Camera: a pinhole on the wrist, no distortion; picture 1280 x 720 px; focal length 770.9 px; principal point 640.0 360.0 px. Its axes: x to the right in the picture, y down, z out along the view. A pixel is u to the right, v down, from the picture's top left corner.
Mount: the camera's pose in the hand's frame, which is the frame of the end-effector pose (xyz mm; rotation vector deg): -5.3 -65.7 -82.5 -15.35 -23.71 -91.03
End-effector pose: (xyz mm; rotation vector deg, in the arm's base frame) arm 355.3 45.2 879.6 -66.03 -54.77 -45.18
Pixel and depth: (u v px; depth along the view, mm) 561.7 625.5 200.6
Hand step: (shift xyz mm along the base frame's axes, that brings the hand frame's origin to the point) 31.1 101.3 43.1
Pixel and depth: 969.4 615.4 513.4
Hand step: -104.6 459.5 180.0
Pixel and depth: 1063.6 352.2 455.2
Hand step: -204.0 398.0 34.5
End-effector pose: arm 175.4 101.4 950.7 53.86 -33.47 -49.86
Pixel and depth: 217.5 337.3 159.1
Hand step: 2.6 28.0 81.0
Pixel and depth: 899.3 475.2 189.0
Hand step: -103.7 -69.0 17.9
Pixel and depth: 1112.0 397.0 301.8
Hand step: -257.6 -129.5 34.4
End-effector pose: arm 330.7 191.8 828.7 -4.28 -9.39 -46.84
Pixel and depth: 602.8 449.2 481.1
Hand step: 82.3 142.0 344.8
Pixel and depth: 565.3 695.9 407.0
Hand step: 161.4 28.7 306.4
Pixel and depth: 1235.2 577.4 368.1
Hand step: -135.7 -104.3 382.3
